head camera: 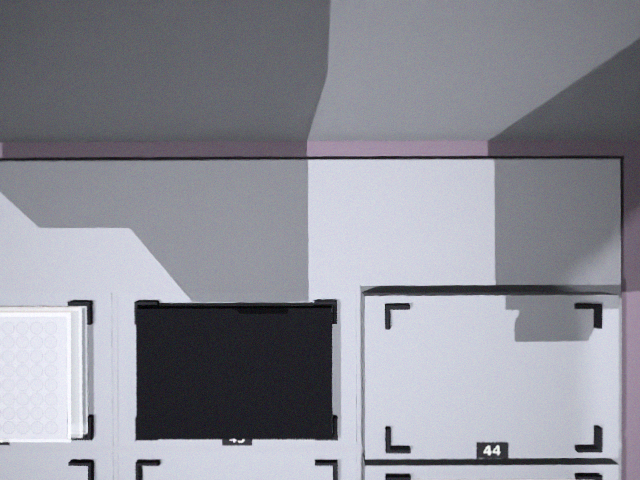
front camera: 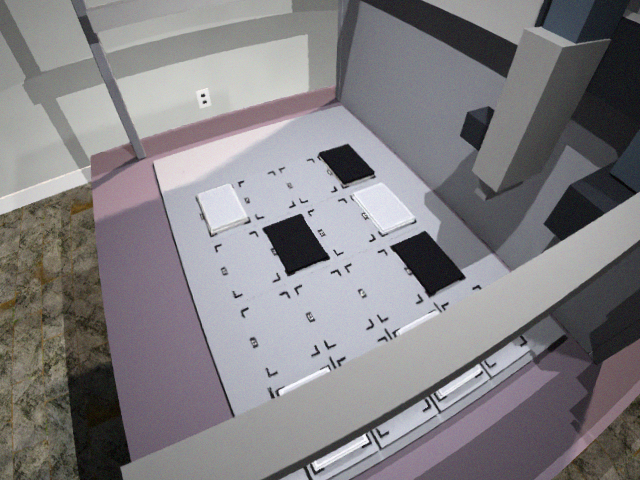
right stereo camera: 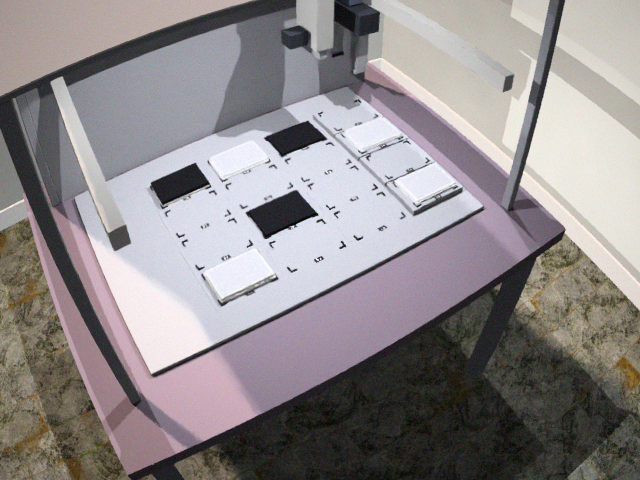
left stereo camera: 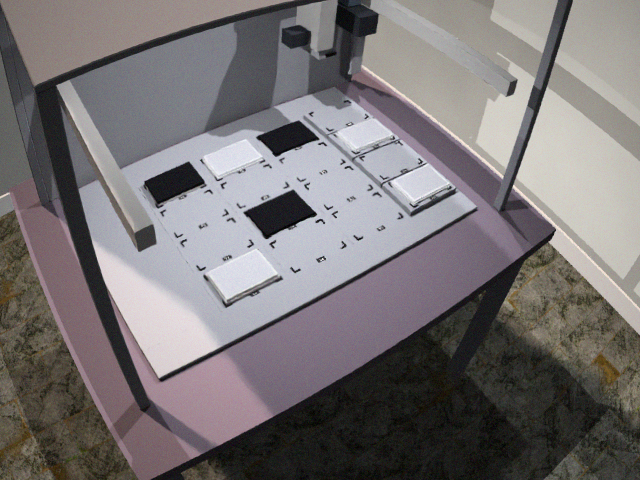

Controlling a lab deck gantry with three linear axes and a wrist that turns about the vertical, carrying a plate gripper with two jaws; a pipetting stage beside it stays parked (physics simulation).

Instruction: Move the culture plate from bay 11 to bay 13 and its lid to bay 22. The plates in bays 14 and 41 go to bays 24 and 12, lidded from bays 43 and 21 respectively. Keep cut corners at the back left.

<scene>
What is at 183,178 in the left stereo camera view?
A black lid.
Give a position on a black lid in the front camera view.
At 295,243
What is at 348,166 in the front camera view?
A black lid.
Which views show the black lid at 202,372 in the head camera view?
The head camera view, the front camera view, the right stereo camera view and the left stereo camera view: all of them.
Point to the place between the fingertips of my gripper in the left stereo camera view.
341,63
</scene>
